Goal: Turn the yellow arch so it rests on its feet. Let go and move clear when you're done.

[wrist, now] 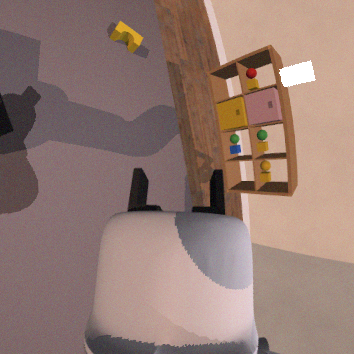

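Note:
The yellow arch (131, 34) is small in the upper left part of the wrist view, on the grey-mauve surface. Its curved notch faces the lower left of the view, and a dark shadow lies around it. At this size I cannot tell for certain which face it rests on. My gripper (178, 172) is open, with its two black fingers wide apart and no object between them. It is well away from the arch, which appears up and to the left of the fingers.
A brown wooden strip (181, 72) runs along the surface's right side. Beyond it is a wooden shelf unit (293, 160) with small balls and blocks, a yellow door (230, 114) and a pink door (261, 106). A white rectangle (297, 74) shows beside it. Arm shadows cross the surface at left.

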